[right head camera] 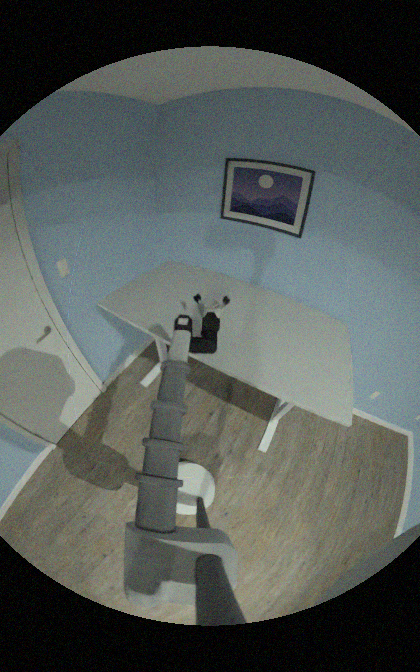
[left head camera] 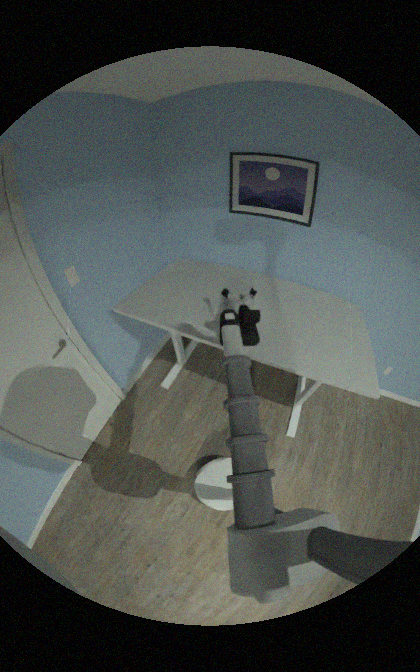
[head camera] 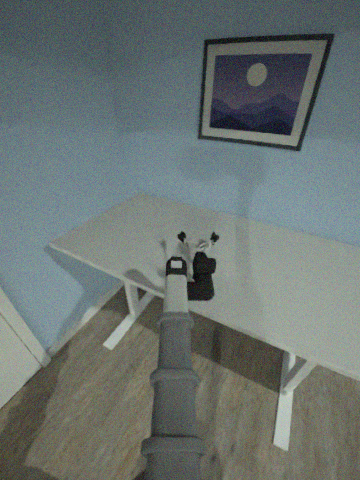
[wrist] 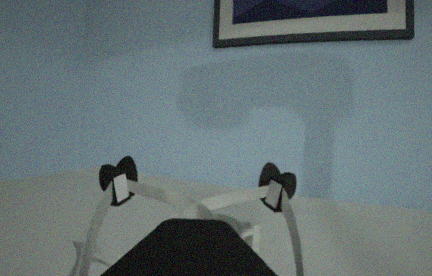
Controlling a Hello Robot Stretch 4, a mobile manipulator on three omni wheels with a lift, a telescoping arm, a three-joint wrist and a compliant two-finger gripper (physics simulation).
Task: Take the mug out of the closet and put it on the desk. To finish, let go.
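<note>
My gripper is open, its fingertips wide apart with no object between them, raised above the white desk. The white mug shows in part low in the wrist view, with its squared handle to the right, behind and below the black gripper body. It appears to stand on the desk under the gripper. In the head views the gripper and wrist hide most of it, so its outline is hard to tell. The closet does not show as such.
A framed moon picture hangs on the blue wall behind the desk. The extended arm reaches over the desk's front edge. A white door with a handle is at the left.
</note>
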